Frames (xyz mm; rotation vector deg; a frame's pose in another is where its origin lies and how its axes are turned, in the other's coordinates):
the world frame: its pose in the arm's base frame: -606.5 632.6 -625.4 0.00 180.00 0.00
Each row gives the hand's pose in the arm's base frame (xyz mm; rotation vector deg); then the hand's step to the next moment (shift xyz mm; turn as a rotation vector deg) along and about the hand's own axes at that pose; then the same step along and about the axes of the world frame.
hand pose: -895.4 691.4 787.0 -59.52 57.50 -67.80
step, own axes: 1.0 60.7 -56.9 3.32 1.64 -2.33
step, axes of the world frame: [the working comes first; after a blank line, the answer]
step, axes of the arm's base frame: -41.7 -1.3 -72.0 -1.54 -3.38 -2.32

41.7 -1.3 72.0 1.54 -3.38 2.32
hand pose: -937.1 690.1 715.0 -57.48 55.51 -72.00
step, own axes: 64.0 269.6 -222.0 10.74 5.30 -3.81
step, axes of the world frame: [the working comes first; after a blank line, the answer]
step, axes of the arm's base frame: -132.9 -65.0 -322.8 -1.42 -10.70 -6.44

132.9 -65.0 322.8 1.42 -10.70 6.44
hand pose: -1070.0 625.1 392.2 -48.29 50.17 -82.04
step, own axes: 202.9 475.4 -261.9 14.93 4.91 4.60
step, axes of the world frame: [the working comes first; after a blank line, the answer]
step, axes of the arm's base frame: -25.3 -202.7 -542.2 5.72 -15.18 -2.26

25.3 -202.7 542.2 -5.72 -15.18 2.26
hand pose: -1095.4 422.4 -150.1 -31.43 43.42 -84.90
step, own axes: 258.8 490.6 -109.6 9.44 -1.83 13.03
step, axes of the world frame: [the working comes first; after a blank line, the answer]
step, axes of the arm's base frame: 231.9 -223.3 -464.8 7.77 -11.05 8.93

-231.9 -223.3 464.8 -7.77 -11.05 -8.93
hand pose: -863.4 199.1 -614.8 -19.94 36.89 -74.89
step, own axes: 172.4 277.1 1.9 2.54 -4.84 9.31
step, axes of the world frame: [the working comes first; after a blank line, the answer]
step, axes of the arm's base frame: 237.8 -98.6 -200.6 2.29 -4.71 9.44

-237.8 -98.6 200.6 -2.29 -4.71 -9.44
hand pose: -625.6 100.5 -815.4 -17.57 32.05 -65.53
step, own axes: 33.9 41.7 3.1 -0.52 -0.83 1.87
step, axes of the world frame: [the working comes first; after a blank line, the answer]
step, axes of the arm's base frame: 44.0 -14.9 -27.3 0.26 0.06 2.09

-44.0 -14.9 27.3 -0.26 0.06 -2.09
